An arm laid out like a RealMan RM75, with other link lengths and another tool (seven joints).
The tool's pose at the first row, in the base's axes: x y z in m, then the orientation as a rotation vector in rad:
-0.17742, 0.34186, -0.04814, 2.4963, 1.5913, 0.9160
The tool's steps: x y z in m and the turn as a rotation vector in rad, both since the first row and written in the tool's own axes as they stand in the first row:
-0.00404, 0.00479, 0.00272, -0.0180, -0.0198, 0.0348
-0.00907, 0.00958, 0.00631, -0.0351, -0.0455, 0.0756
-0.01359, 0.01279, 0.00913, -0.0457, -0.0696, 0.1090
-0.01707, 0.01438, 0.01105, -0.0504, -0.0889, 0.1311
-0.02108, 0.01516, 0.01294, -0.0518, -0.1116, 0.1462
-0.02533, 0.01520, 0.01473, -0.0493, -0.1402, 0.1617
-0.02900, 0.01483, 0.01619, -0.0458, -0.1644, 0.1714
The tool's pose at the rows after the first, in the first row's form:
-0.17337, 0.33694, -0.05060, 2.5206, 1.5317, 0.9025
-0.16918, 0.33142, -0.05422, 2.5501, 1.4643, 0.8806
-0.16651, 0.32687, -0.05752, 2.5752, 1.4108, 0.8563
-0.16530, 0.32371, -0.06014, 2.5927, 1.3761, 0.8341
-0.16492, 0.32049, -0.06326, 2.6054, 1.3511, 0.8048
-0.16526, 0.31738, -0.06665, 2.6204, 1.3269, 0.7652
-0.16593, 0.31487, -0.06964, 2.6304, 1.3113, 0.7307

